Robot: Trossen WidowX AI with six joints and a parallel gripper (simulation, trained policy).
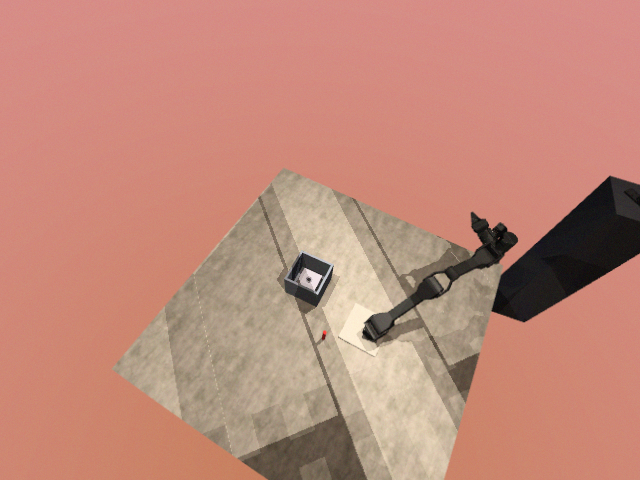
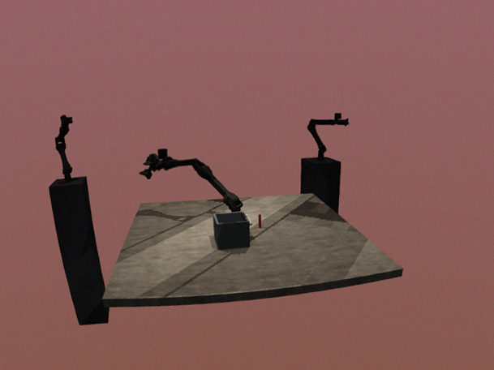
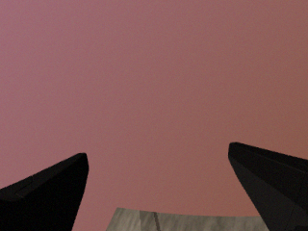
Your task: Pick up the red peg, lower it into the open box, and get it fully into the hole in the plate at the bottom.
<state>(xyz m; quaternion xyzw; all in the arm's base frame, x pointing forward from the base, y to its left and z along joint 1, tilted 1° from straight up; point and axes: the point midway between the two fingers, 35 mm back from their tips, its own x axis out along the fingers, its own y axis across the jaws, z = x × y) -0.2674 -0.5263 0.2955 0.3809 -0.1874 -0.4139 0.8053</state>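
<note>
Right now the red peg is 640 mm to the left of my gripper tip, 440 mm ahead of it and 270 mm below it.
</note>
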